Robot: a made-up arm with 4 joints. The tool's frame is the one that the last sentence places.
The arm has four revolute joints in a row. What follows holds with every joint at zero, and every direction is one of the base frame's.
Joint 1 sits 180 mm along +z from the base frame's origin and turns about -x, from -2.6 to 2.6 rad.
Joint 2 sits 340 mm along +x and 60 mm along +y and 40 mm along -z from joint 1 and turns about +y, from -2.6 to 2.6 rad.
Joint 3 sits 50 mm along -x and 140 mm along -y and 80 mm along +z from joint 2 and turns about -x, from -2.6 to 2.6 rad.
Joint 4 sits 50 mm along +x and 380 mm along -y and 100 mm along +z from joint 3 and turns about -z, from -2.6 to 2.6 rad.
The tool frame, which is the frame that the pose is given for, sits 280 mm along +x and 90 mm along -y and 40 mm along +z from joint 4; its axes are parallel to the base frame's.
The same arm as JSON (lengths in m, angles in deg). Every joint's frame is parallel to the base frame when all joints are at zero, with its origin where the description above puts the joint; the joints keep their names.
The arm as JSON. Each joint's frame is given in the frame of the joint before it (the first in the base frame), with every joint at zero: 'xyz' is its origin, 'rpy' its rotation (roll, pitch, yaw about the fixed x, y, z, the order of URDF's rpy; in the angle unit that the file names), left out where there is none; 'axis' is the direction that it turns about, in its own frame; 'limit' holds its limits. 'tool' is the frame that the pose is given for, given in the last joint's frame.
{"units": {"length": "m", "angle": "deg"}, "joints": [
  {"name": "joint 1", "type": "revolute", "origin": {"xyz": [0.0, 0.0, 0.18]}, "axis": [-1.0, 0.0, 0.0], "limit": {"lower": -148.97, "upper": 148.97}},
  {"name": "joint 2", "type": "revolute", "origin": {"xyz": [0.34, 0.06, -0.04]}, "axis": [0.0, 1.0, 0.0], "limit": {"lower": -148.97, "upper": 148.97}},
  {"name": "joint 3", "type": "revolute", "origin": {"xyz": [-0.05, -0.14, 0.08]}, "axis": [-1.0, 0.0, 0.0], "limit": {"lower": -148.97, "upper": 148.97}},
  {"name": "joint 4", "type": "revolute", "origin": {"xyz": [0.05, -0.38, 0.1]}, "axis": [0.0, 0.0, -1.0], "limit": {"lower": -148.97, "upper": 148.97}}
], "tool": {"origin": {"xyz": [0.28, -0.09, 0.04]}}}

